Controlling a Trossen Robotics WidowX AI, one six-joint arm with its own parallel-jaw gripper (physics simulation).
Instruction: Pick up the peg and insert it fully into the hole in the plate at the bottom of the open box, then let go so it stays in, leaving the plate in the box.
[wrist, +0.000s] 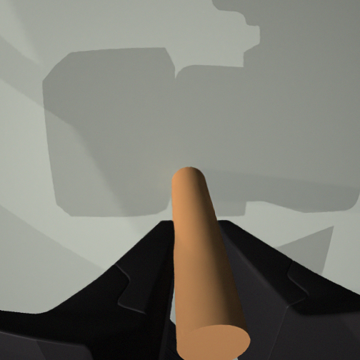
Observation:
I see my gripper (194, 232) and an orange peg (208, 311).

